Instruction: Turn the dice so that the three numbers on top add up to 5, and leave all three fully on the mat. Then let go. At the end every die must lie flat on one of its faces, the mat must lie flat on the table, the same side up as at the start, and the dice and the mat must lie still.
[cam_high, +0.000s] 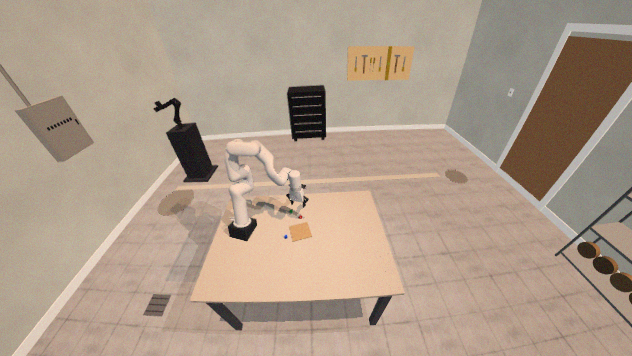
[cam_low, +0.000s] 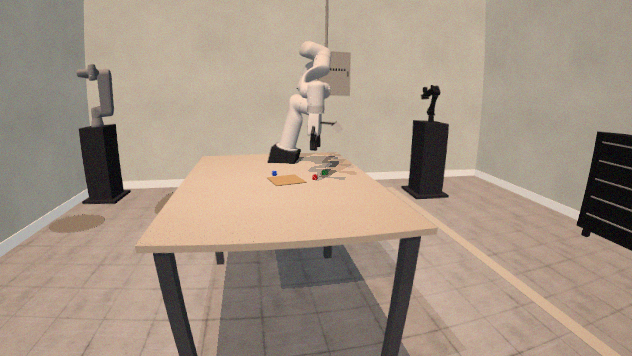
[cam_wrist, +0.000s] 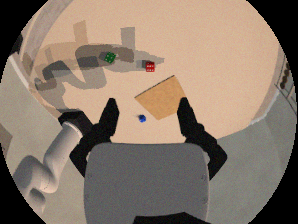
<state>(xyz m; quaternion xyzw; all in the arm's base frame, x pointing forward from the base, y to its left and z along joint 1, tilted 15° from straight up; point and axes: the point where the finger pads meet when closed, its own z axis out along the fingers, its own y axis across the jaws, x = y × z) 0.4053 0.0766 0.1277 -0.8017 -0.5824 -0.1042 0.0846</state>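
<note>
Now: hand 14 cm above the red die. Also, from my hand: green die 14 cm below, 8 cm behind, 6 cm to the left; then blue die 18 cm to the right, 14 cm below, 9 cm behind; then brown mat 15 cm below, 13 cm to the right, 1 cm ahead.
</note>
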